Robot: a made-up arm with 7 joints. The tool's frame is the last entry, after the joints. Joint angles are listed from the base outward. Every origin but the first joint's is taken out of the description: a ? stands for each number. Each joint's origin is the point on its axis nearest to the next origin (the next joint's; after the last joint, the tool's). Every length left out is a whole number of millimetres.
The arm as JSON. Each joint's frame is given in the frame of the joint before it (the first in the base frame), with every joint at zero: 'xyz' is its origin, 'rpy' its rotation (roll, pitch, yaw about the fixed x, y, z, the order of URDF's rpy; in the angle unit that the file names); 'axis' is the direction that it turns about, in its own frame. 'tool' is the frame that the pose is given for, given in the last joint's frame.
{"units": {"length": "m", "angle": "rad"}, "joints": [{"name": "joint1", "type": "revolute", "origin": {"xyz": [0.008, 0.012, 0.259], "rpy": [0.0, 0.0, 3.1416]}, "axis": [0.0, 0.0, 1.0]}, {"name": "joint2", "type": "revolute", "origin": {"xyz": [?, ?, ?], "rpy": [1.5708, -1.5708, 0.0]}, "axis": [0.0, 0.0, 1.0]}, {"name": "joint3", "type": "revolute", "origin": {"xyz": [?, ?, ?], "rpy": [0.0, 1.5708, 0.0]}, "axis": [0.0, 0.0, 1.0]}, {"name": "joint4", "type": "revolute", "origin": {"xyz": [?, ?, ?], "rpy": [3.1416, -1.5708, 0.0]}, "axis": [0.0, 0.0, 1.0]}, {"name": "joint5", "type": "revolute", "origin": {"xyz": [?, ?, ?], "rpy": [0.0, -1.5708, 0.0]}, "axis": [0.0, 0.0, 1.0]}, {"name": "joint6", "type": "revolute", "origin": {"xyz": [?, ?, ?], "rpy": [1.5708, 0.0, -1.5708]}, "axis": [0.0, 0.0, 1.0]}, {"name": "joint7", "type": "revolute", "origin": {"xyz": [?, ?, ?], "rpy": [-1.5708, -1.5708, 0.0]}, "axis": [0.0, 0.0, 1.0]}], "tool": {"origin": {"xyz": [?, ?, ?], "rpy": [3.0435, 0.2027, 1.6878]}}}
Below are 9 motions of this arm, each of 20 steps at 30 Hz.
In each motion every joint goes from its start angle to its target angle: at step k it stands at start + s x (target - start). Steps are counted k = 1, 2, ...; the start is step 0. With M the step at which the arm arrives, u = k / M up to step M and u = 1 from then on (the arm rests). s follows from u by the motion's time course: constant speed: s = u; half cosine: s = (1 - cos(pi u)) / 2; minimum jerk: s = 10 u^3 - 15 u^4 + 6 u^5.
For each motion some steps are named. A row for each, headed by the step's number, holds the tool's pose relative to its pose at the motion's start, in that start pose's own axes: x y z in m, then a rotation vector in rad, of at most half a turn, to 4 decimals.
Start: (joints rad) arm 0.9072 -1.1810 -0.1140 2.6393 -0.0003 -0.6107 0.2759
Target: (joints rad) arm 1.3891 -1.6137 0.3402 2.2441 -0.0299 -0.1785 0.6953
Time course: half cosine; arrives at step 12
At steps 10, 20:
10: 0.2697 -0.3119 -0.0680 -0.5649 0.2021 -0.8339
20: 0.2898 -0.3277 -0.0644 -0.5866 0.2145 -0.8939

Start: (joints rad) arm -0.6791 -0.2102 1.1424 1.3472 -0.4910 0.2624 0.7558
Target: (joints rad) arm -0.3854 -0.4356 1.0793 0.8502 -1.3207 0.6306 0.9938
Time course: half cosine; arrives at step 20
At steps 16, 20:
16: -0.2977 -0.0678 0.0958 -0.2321 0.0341 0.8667
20: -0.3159 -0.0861 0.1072 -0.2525 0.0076 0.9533

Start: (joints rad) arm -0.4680 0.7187 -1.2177 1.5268 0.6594 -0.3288 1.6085
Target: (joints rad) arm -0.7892 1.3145 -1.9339 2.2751 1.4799 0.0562 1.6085
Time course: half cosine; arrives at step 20
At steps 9, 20:
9: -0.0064 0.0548 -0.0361 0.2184 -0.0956 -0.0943
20: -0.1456 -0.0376 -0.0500 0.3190 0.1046 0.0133

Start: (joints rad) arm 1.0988 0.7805 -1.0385 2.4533 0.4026 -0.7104 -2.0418
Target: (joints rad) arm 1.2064 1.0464 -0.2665 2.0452 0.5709 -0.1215 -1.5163
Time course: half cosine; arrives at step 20
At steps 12, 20:
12: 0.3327 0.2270 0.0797 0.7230 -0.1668 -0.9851
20: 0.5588 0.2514 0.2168 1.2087 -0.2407 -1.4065

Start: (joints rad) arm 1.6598 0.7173 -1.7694 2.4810 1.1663 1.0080 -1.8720
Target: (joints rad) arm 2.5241 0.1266 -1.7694 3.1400 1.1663 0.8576 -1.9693
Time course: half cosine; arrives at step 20
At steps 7, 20:
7: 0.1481 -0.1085 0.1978 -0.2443 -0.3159 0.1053
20: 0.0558 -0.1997 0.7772 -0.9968 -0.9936 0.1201

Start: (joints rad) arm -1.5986 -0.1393 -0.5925 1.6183 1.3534 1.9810 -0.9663
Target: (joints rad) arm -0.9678 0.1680 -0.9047 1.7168 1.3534 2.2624 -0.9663
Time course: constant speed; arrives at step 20
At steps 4, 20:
4: -0.0031 -0.0252 -0.0462 0.0816 0.0952 -0.0383
20: -0.0703 -0.0563 -0.2719 0.3596 0.5368 -0.1471

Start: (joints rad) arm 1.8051 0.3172 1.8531 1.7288 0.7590 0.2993 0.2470
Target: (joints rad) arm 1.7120 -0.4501 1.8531 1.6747 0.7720 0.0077 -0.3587
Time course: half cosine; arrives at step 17
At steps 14, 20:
14: -0.4387 -0.0072 -0.1355 -0.0364 -0.2242 1.2095
20: -0.4719 -0.0225 -0.1477 -0.0390 -0.2337 1.3096

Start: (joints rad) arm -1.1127 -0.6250 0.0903 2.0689 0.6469 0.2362 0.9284
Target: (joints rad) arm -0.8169 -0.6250 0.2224 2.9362 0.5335 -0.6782 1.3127
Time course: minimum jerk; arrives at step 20
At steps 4, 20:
4: 0.0047 0.0296 0.0243 0.0887 0.0001 -0.0451
20: 0.2764 0.1144 0.5108 1.4953 0.0896 -1.0730

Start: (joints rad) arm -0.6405 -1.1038 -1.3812 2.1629 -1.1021 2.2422 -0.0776
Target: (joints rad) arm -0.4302 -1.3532 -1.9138 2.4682 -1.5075 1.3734 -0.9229
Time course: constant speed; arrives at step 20
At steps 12, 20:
12: 0.1457 -0.1358 -0.1436 -0.1979 -0.2283 0.2545
20: 0.2056 -0.2034 -0.2250 -0.4708 -0.2396 0.5779

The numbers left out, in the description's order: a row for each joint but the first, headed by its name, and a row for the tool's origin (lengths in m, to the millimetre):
joint2: 0.013 0.013 0.0
joint3: 0.556 0.013 0.0
joint4: 0.015 0.049 0.0
joint5: -0.323 -0.043 0.0
joint6: -0.045 -0.002 0.0
joint7: 0.149 0.179 0.0
tool: 0.004 -0.006 0.0

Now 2 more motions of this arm.
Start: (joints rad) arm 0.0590 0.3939 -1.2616 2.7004 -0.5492 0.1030 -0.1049
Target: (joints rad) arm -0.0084 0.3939 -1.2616 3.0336 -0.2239 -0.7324 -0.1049
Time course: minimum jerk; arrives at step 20
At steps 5, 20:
5: 0.0305 -0.0145 0.0111 -0.0216 -0.1094 -0.0363
20: 0.1995 -0.1357 0.2112 -0.2516 -1.0865 -0.2796

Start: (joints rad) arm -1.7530 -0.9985 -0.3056 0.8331 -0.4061 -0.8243 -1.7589
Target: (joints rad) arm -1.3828 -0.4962 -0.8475 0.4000 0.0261 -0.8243 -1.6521
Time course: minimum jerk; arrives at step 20
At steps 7, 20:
7: -0.0495 0.1301 -0.0183 0.2004 0.1007 -0.2123
20: -0.0500 0.4932 0.0560 0.9131 0.4748 -0.6321

